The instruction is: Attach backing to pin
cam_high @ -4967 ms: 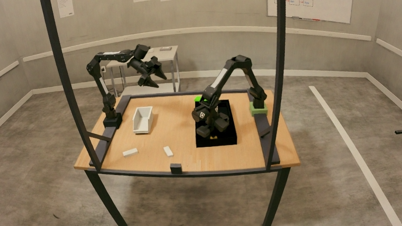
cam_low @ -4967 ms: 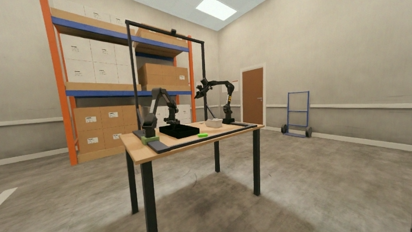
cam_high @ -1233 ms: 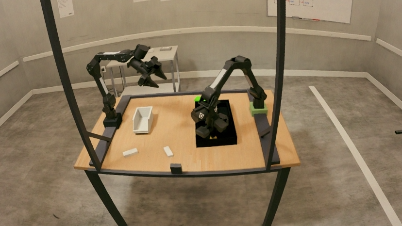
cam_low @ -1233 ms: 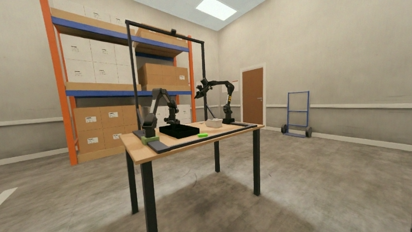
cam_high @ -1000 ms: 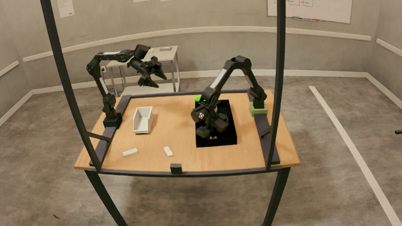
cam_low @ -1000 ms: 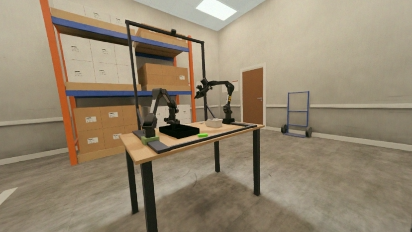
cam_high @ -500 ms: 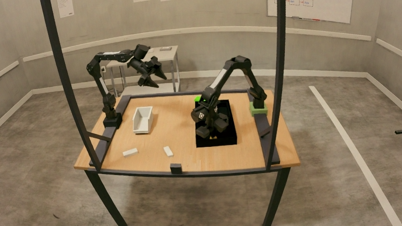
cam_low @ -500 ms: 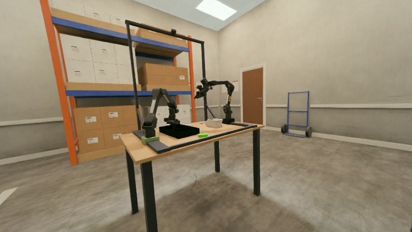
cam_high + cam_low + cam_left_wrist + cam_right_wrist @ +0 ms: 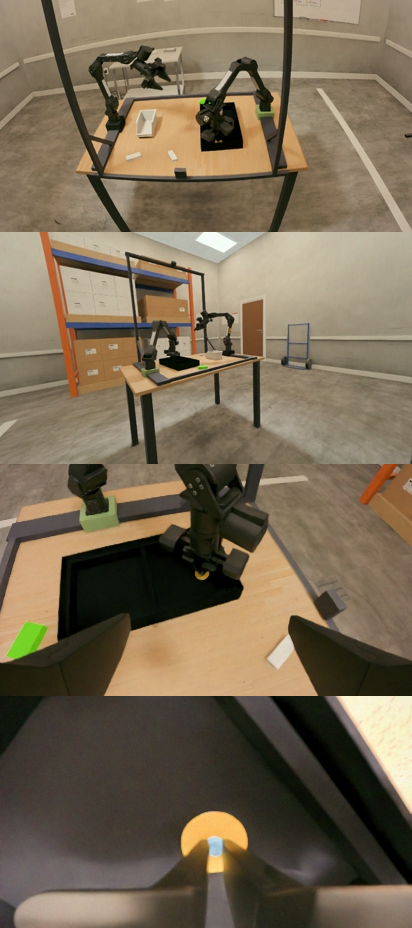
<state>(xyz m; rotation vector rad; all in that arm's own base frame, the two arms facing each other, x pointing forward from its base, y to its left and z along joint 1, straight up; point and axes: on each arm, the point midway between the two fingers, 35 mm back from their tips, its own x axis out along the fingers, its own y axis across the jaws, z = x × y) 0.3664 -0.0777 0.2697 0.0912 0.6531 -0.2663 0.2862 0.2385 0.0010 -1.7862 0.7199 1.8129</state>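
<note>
Now: right hand 30 mm above the round pin. The rest, counted from my right hand: white bin (390 mm to the left, 170 mm ahead, 10 mm below); then black tray (120 mm ahead, 30 mm below, 20 mm to the right).
Right now my left hand is 100 mm past the round pin, 260 mm to the left of it and 320 mm above it. Also, from my left hand: white bin (70 mm ahead, 140 mm to the left, 290 mm below); then black tray (20 mm ahead, 270 mm to the right, 310 mm below).
</note>
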